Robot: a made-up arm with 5 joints.
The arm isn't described. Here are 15 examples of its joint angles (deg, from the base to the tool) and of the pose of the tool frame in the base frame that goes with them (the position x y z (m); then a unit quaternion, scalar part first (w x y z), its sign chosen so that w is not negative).
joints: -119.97 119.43 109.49 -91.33 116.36
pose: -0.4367 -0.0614 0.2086 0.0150 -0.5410 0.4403 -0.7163
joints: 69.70 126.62 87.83 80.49 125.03
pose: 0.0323 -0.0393 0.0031 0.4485 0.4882 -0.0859 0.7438
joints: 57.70 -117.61 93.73 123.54 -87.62
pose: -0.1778 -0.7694 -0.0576 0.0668 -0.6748 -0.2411 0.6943
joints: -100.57 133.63 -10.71 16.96 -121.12
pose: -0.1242 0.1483 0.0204 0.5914 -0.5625 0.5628 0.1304
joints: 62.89 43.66 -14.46 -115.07 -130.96
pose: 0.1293 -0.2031 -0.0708 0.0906 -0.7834 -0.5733 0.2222
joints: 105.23 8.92 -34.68 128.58 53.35
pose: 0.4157 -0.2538 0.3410 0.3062 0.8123 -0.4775 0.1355
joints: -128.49 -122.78 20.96 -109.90 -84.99
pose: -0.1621 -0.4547 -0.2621 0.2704 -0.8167 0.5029 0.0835
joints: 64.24 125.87 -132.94 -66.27 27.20
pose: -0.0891 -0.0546 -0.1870 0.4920 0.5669 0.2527 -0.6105
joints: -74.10 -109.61 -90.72 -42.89 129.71
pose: 0.1665 -0.6426 0.2843 0.4462 0.7522 0.1209 -0.4696
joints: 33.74 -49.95 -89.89 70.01 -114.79
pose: 0.2553 -0.7238 0.4834 0.8274 0.1408 0.3414 -0.4232
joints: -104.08 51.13 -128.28 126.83 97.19
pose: -0.1880 -0.1990 -0.0025 0.3768 -0.4210 0.8127 -0.1421
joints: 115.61 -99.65 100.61 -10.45 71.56
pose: 0.1320 -0.7795 -0.2190 0.9616 0.2079 0.1186 -0.1343
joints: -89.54 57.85 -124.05 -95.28 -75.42
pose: 0.3090 0.1083 -0.0078 0.0557 0.6799 0.3031 0.6654
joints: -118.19 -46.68 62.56 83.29 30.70
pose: 0.0792 -0.8407 -0.1604 0.3452 0.3947 -0.8505 0.0422
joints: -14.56 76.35 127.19 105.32 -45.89
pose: 0.0504 -0.1279 -0.1404 0.2157 -0.2112 0.9523 0.0450
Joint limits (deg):
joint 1: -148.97..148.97
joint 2: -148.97..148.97
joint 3: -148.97..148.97
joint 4: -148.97..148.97
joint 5: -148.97..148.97
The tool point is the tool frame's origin. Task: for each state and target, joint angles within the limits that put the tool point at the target. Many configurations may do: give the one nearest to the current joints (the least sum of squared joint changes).
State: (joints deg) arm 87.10 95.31 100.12 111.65 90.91
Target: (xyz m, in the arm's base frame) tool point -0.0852 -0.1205 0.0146
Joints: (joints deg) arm 119.45 111.14 113.63 119.09 114.86
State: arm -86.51 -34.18 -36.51 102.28 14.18
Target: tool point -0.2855 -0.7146 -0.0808
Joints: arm -104.95 -50.03 -27.00 78.03 48.92
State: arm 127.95 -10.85 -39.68 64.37 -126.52
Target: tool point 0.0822 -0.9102 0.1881
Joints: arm 106.07 -43.72 12.92 45.80 -148.97
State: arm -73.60 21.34 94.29 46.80 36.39
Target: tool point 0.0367 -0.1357 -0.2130
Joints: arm -84.37 51.77 119.88 76.27 44.98
